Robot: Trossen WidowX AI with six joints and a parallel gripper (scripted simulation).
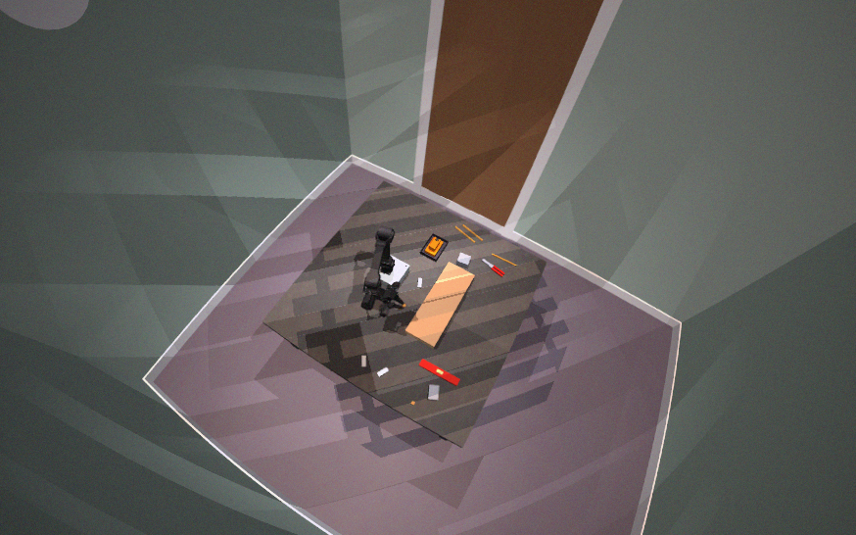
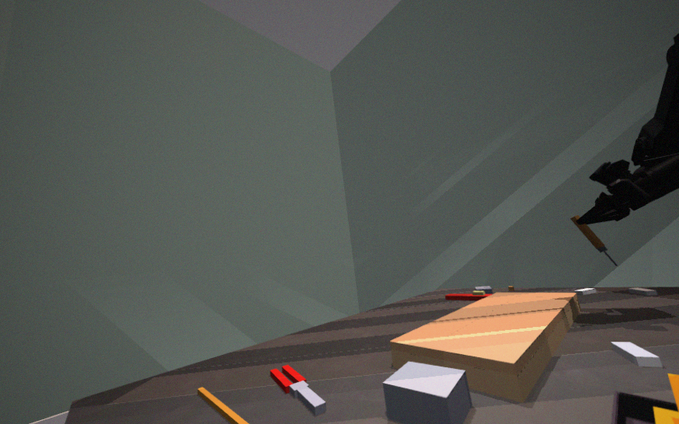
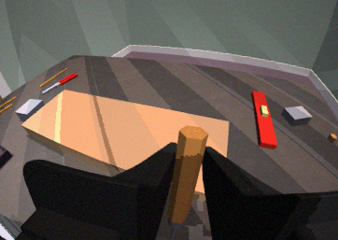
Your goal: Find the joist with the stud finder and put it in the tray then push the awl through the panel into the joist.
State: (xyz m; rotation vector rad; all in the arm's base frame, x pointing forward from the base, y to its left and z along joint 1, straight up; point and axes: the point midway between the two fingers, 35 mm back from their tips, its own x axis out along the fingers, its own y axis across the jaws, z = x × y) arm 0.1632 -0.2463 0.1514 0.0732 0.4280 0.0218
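Now: gripper tip 20 mm past the yellow-handled awl and 50 mm above it. Also, from my gripper tip: red level: 280 mm ahead, 220 mm to the right, 190 mm below; then dark tray: 10 mm ahead, 540 mm to the left, 190 mm below; then orange stud finder: 20 mm ahead, 550 mm to the left, 160 mm below.
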